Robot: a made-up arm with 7 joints.
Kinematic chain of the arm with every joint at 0, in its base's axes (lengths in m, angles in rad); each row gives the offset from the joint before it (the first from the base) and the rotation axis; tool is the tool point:
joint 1: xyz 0 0.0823 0 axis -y
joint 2: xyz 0 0.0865 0 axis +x
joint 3: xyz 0 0 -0.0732 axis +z
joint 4: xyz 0 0 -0.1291 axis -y
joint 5: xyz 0 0 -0.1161 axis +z
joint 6: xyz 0 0 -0.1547 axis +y
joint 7: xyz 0 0 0 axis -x
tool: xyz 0 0 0
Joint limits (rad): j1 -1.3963..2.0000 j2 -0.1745..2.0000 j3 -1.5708..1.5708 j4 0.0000..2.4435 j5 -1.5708..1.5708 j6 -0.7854..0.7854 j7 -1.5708..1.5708
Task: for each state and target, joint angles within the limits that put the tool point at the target. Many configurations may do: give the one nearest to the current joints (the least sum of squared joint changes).
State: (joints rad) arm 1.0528 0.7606 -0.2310 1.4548 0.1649 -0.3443 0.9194
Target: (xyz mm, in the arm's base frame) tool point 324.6 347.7 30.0
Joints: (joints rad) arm 0.7401 0.9173 -0.1805 1.3498 0.1649 -0.3443 0.9194
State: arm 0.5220 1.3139 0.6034 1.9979 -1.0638 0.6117 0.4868
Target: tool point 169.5 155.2 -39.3
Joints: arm -0.0751 1.2587 -0.1692 2.4416 -1.0638 0.6117 0.4868
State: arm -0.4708 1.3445 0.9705 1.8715 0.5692 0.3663 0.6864
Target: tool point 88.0 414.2 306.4
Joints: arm -0.0724 1.8416 1.2985 1.1215 0.5692 0.3663 0.6864
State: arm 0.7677 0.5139 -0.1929 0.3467 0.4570 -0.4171 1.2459
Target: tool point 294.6 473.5 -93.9
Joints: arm 0.5620 0.9043 0.0127 0.8269 0.4570 -0.4171 1.2459
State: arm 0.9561 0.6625 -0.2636 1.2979 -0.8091 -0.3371 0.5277
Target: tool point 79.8 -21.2 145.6
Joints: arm 1.4211 -0.1076 -0.8646 2.0507 -0.8091 -0.3371 0.5277
